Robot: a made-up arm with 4 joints.
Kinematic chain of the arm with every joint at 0, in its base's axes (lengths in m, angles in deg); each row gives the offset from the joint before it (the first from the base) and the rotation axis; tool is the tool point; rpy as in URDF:
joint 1: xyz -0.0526 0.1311 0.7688 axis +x
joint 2: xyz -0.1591 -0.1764 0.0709 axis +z
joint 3: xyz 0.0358 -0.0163 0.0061 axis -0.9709 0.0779 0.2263
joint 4: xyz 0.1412 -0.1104 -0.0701 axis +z
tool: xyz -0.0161 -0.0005 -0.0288 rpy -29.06 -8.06 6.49
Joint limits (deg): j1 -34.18..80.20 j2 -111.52..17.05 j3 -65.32..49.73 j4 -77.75..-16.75
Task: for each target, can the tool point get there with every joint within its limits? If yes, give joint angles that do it. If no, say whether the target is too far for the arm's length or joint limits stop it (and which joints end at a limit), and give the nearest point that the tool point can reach.
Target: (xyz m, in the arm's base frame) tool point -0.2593 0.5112 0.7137
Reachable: no: joint limits stop it (at a limit: joint 1, joint 2, joint 3, joint 4) | nearest point -0.0572 0.1763 0.6235 | short by 0.401 m
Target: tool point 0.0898 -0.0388 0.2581
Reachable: no: too far | nearest point -0.0617 0.0098 0.4312 | short by 0.235 m
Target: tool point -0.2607 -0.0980 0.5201
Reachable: yes | joints 35.63 -94.17 -49.10 -24.69
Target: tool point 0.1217 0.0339 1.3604
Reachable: no: too far | nearest point -0.0241 -0.0844 1.0023 | short by 0.404 m
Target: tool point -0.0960 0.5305 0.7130
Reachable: no: joint limits stop it (at a limit: joint 1, joint 2, joint 3, joint 4) | nearest point -0.0572 0.1763 0.6235 | short by 0.367 m
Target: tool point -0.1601 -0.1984 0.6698
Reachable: yes | joints 6.31 -56.24 -42.23 -55.26
